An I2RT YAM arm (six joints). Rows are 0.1 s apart.
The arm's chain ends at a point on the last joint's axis. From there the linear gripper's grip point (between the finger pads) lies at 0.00 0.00 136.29 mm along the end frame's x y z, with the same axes.
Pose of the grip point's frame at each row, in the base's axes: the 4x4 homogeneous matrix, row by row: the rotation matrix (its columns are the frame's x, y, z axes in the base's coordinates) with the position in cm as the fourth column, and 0 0 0 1 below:
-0.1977 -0.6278 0.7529 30.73; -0.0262 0.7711 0.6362 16.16; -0.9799 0.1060 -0.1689 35.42; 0 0 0 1
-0.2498 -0.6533 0.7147 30.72; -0.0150 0.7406 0.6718 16.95; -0.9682 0.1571 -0.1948 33.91; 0 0 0 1
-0.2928 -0.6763 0.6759 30.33; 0.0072 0.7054 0.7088 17.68; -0.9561 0.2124 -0.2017 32.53; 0 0 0 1
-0.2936 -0.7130 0.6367 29.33; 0.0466 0.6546 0.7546 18.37; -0.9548 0.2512 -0.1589 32.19; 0 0 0 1
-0.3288 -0.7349 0.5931 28.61; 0.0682 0.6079 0.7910 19.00; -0.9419 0.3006 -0.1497 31.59; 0 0 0 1
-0.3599 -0.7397 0.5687 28.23; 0.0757 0.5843 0.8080 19.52; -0.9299 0.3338 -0.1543 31.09; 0 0 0 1
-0.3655 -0.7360 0.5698 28.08; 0.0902 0.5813 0.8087 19.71; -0.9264 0.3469 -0.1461 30.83; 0 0 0 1
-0.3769 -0.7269 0.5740 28.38; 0.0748 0.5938 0.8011 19.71; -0.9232 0.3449 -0.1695 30.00; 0 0 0 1
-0.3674 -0.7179 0.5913 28.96; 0.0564 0.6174 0.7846 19.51; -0.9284 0.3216 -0.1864 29.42; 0 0 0 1
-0.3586 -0.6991 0.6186 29.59; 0.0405 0.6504 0.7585 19.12; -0.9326 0.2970 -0.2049 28.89; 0 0 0 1
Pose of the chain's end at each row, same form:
-0.1977 -0.6278 0.7529 20.47; -0.0262 0.7711 0.6362 7.49; -0.9799 0.1060 -0.1689 37.72; 0 0 0 1
-0.2498 -0.6533 0.7147 20.98; -0.0150 0.7406 0.6718 7.79; -0.9682 0.1571 -0.1948 36.56; 0 0 0 1
-0.2928 -0.6763 0.6759 21.12; 0.0072 0.7054 0.7088 8.02; -0.9561 0.2124 -0.2017 35.28; 0 0 0 1
-0.2936 -0.7130 0.6367 20.65; 0.0466 0.6546 0.7546 8.09; -0.9548 0.2512 -0.1589 34.36; 0 0 0 1
-0.3288 -0.7349 0.5931 20.53; 0.0682 0.6079 0.7910 8.22; -0.9419 0.3006 -0.1497 33.63; 0 0 0 1
-0.3599 -0.7397 0.5687 20.48; 0.0757 0.5843 0.8080 8.51; -0.9299 0.3338 -0.1543 33.19; 0 0 0 1
-0.3655 -0.7360 0.5698 20.31; 0.0902 0.5813 0.8087 8.69; -0.9264 0.3469 -0.1461 32.82; 0 0 0 1
-0.3769 -0.7269 0.5740 20.56; 0.0748 0.5938 0.8011 8.79; -0.9232 0.3449 -0.1695 32.31; 0 0 0 1
-0.3674 -0.7179 0.5913 20.90; 0.0564 0.6174 0.7846 8.82; -0.9284 0.3216 -0.1864 31.96; 0 0 0 1
-0.3586 -0.6991 0.6186 21.16; 0.0405 0.6504 0.7585 8.78; -0.9326 0.2970 -0.2049 31.68; 0 0 0 1

